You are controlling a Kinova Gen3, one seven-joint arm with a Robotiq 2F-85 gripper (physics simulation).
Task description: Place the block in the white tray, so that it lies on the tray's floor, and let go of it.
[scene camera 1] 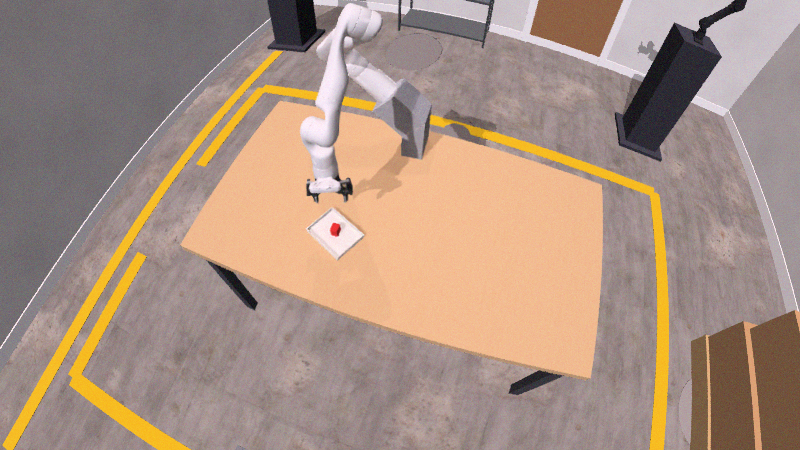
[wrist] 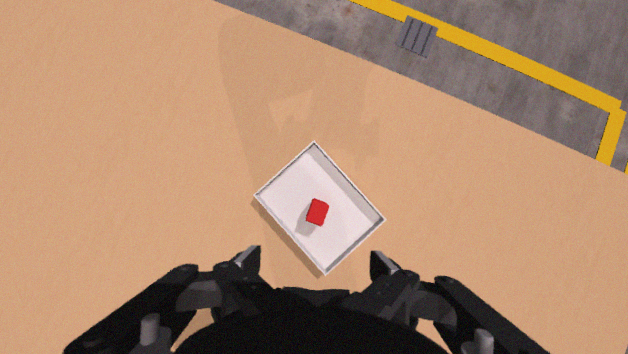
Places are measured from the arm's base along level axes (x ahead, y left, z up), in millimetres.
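Pixels of known places: gripper, fingertip midpoint: [scene camera 1: 331, 200] [wrist: 315, 260]; arm's base at its link origin: [scene camera 1: 387, 93].
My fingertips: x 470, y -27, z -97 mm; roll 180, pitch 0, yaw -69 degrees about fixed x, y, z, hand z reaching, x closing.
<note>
Ahead of a thing's pixels: the offset from my fingertips to its middle. Level surfaces: height alone.
The red block {dy +3, dx +17, dz -150 mm} [scene camera 1: 335, 229] [wrist: 317, 212] lies on the floor of the white tray {dy +2, dx +24, dz -161 mm} [scene camera 1: 349, 245] [wrist: 286, 169], near its middle and apart from the walls. The tray sits on the table, turned so that a corner points toward the table's front edge in the scene view. My gripper [scene camera 1: 331, 199] [wrist: 315, 260] is open, with its fingers wide apart and nothing between them. It hangs above the table, clear of the block and the tray.
The wooden table {dz -171 mm} [scene camera 1: 475, 240] [wrist: 125, 150] carries the tray, nearer its left end in the scene view. The arm's grey base [scene camera 1: 411, 120] stands at the table's back edge. Two dark pillars [scene camera 1: 671, 92] [scene camera 1: 293, 22] and brown boxes [scene camera 1: 727, 386] stand off the table.
</note>
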